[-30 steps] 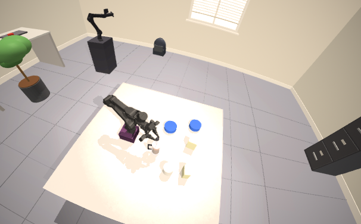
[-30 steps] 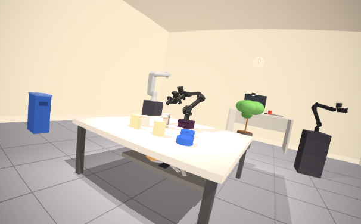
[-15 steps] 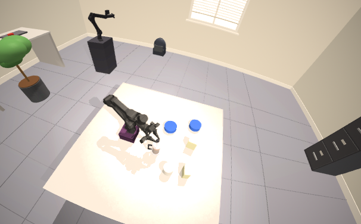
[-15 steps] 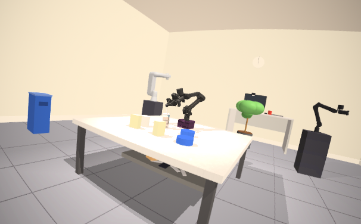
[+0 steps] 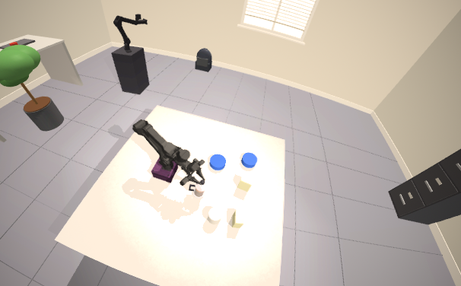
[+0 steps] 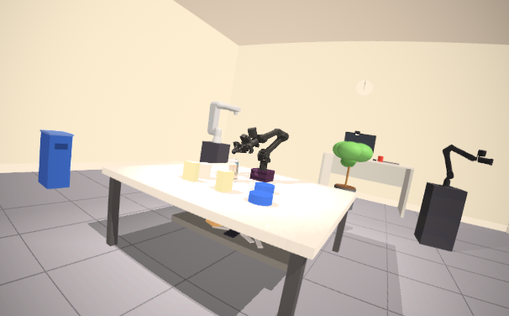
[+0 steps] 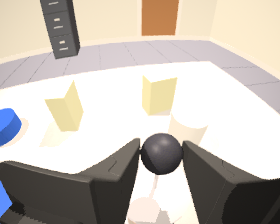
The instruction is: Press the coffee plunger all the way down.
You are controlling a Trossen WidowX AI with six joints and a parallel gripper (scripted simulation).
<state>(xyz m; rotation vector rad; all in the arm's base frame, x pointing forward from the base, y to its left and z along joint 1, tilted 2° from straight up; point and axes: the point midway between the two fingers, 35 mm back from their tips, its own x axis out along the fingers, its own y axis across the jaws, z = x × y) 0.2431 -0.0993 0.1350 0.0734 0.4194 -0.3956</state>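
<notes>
Now: gripper tip 30 mm past the coffee press, 10 mm to the right of it and 100 mm above it. From my gripper tip the other things lie so: white cup (110 mm ahead, 130 mm to the right, 150 mm below).
</notes>
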